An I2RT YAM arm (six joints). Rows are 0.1 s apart.
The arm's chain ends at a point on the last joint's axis. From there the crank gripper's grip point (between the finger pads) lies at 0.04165 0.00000 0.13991 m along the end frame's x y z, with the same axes.
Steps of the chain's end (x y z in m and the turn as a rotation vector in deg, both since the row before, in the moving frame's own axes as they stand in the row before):
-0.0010, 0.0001, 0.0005, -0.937, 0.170, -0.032
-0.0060, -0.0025, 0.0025, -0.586, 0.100, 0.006
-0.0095, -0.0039, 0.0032, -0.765, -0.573, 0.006
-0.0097, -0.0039, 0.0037, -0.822, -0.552, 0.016
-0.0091, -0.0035, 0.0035, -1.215, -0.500, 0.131
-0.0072, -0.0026, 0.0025, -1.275, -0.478, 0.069
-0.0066, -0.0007, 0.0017, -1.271, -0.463, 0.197
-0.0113, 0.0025, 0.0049, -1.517, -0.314, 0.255
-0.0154, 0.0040, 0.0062, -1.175, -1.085, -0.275
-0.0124, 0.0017, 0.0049, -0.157, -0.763, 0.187
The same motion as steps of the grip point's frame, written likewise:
-0.0006, 0.0024, 0.0004, -0.937, 0.170, -0.032
-0.0058, -0.0011, 0.0024, -0.586, 0.100, 0.006
-0.0109, -0.0020, 0.0036, -0.765, -0.573, 0.006
-0.0111, -0.0019, 0.0041, -0.822, -0.552, 0.016
-0.0103, -0.0004, 0.0038, -1.215, -0.500, 0.131
-0.0084, 0.0006, 0.0028, -1.275, -0.478, 0.069
-0.0077, 0.0025, 0.0020, -1.271, -0.463, 0.197
-0.0121, 0.0064, 0.0051, -1.517, -0.314, 0.255
-0.0181, 0.0067, 0.0069, -1.175, -1.085, -0.275
-0.0143, 0.0022, 0.0054, -0.157, -0.763, 0.187

